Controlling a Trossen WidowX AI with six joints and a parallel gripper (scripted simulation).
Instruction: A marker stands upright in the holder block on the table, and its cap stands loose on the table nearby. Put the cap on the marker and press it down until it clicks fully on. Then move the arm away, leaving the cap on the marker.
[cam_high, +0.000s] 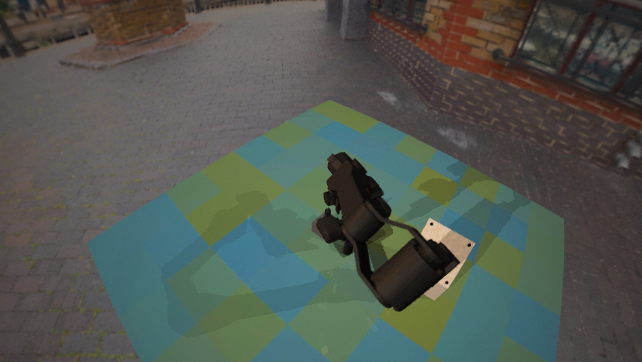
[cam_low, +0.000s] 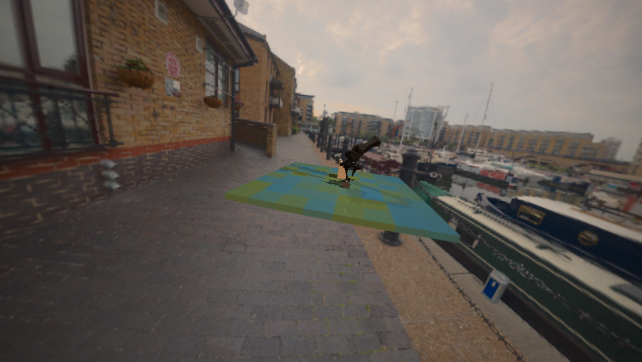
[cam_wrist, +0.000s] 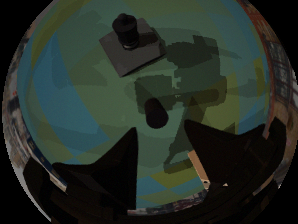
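The marker cap lies 5 cm below my gripper tip. Also, from my gripper tip: holder block: 9 cm ahead, 5 cm below, 1 cm to the right.
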